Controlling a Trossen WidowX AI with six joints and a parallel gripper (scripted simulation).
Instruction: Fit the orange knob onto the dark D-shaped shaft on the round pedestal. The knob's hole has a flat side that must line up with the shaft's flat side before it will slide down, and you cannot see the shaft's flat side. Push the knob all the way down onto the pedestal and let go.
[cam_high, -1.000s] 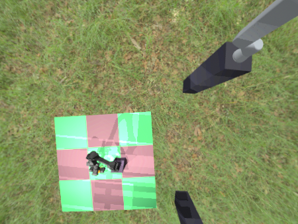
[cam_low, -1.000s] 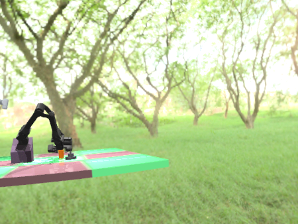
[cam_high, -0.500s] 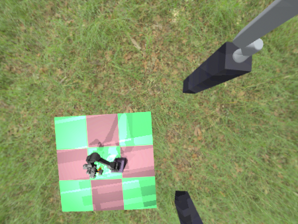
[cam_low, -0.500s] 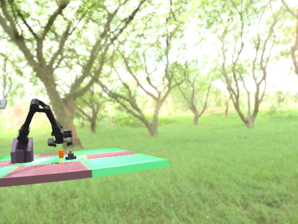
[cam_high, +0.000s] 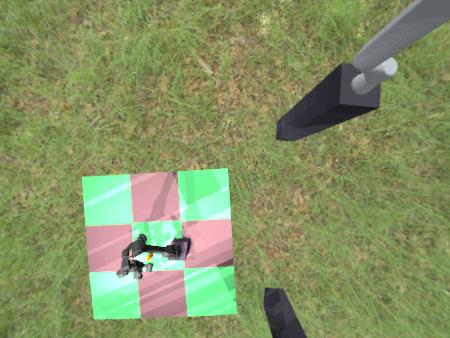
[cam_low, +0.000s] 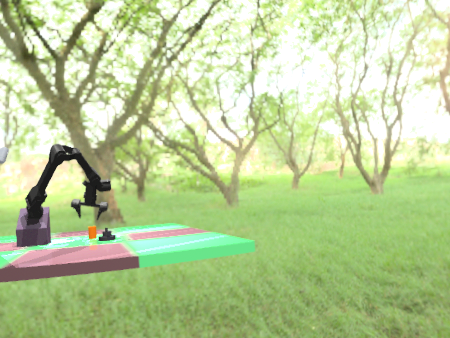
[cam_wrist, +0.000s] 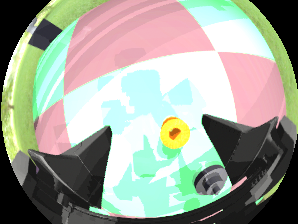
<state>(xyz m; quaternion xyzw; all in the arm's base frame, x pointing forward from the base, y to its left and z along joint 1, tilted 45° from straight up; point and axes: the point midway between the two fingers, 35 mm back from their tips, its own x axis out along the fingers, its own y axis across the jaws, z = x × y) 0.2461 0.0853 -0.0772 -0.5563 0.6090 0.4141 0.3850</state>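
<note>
The orange knob is 70 mm below my gripper tip, 20 mm to the right of it and 20 mm ahead of it. The rest, counted from my gripper tip: dark pedestal: 160 mm to the right, 110 mm ahead, 70 mm below.
</note>
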